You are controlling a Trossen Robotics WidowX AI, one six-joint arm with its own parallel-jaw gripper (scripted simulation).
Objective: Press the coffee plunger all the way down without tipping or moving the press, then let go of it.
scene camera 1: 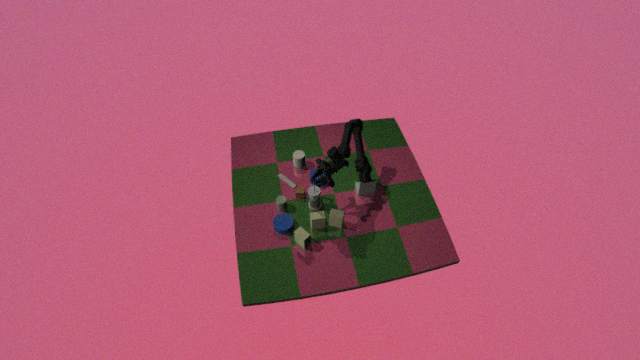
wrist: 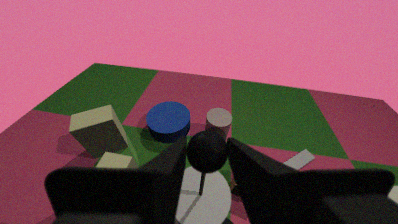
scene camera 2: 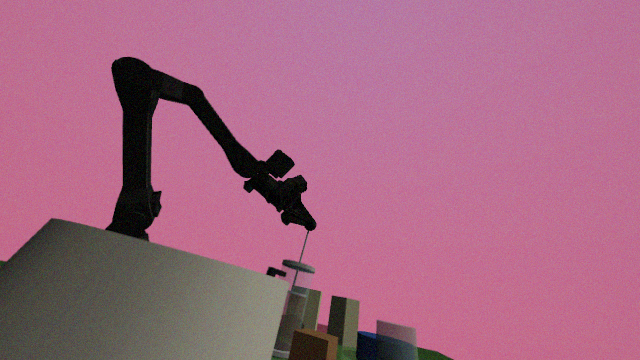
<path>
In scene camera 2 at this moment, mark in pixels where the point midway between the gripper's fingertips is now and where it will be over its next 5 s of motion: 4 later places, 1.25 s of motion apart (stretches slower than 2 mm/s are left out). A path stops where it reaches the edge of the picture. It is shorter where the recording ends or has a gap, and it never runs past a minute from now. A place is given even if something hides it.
My gripper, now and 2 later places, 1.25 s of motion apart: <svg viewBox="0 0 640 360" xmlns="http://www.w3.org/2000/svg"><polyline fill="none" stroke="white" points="313,224 311,247 310,241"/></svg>
</path>
